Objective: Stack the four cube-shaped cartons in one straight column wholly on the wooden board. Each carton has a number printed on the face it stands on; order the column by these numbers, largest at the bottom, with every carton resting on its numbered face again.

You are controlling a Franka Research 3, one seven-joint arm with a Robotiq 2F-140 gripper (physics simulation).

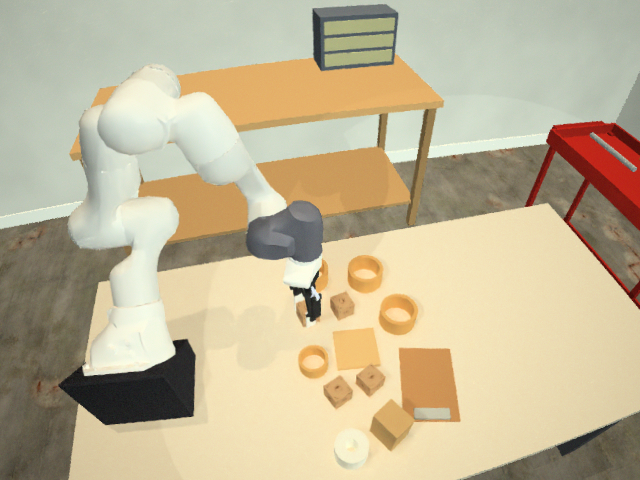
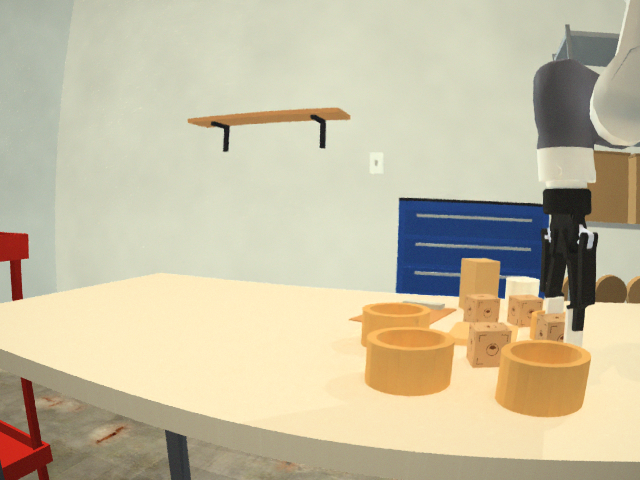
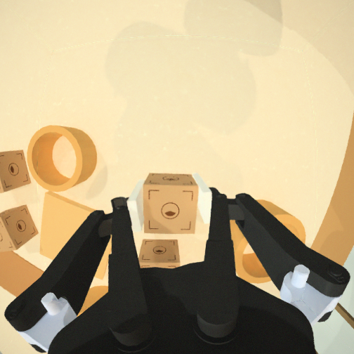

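My gripper [image 1: 308,313] [image 2: 562,320] [image 3: 169,187] points down and is shut on a brown carton [image 1: 300,310] [image 2: 550,326] [image 3: 170,210], held upright low at the table; whether it touches the table is hidden. A second carton [image 1: 342,305] [image 2: 489,347] [image 3: 159,252] stands close beside it. A third carton [image 1: 370,379] [image 2: 481,308] [image 3: 19,226] and a fourth carton [image 1: 338,392] [image 2: 525,310] [image 3: 14,170] stand beyond the pale square wooden board [image 1: 356,348] [image 3: 65,230]. No carton stands on the board. The printed numbers do not show.
Orange rings [image 1: 364,285] [image 1: 398,326] [image 2: 409,366] [image 2: 542,384] stand around the cartons; a smaller ring [image 1: 313,372] [image 3: 87,157] is beside the board. A brown sheet [image 1: 428,377] bears a grey strip [image 1: 431,413]. A tall box [image 1: 391,424] [image 2: 479,281] and a white roll [image 1: 351,454] [image 2: 522,286] stand nearby.
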